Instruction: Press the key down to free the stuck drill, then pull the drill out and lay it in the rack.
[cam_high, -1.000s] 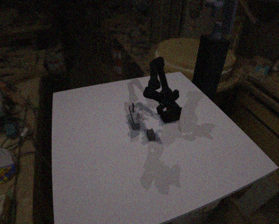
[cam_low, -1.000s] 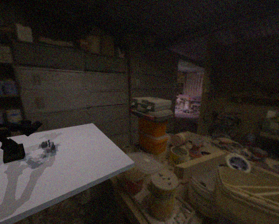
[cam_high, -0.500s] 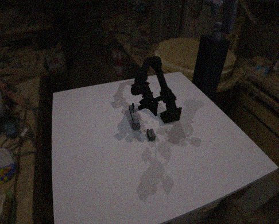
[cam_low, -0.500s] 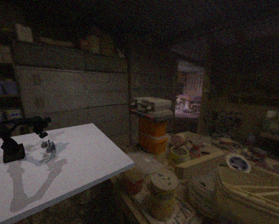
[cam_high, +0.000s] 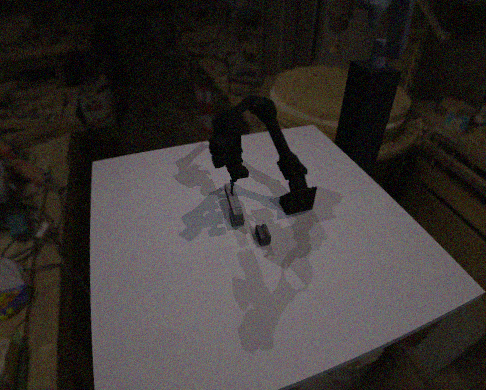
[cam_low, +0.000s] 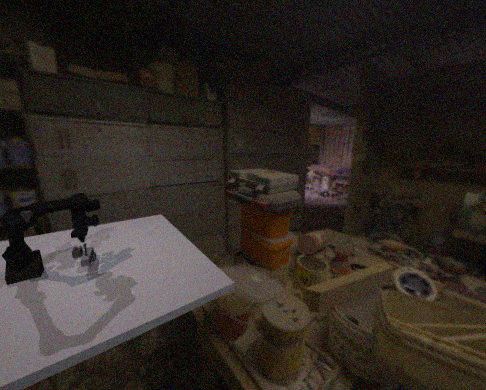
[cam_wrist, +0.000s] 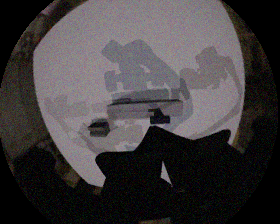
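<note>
Right now the thin dark drill is 4 cm below my gripper tip, 2 cm to the right of it and 1 cm ahead of it. From my gripper tip the other things lie so: slotted rack 18 cm to the left, 13 cm below, 7 cm behind.
</note>
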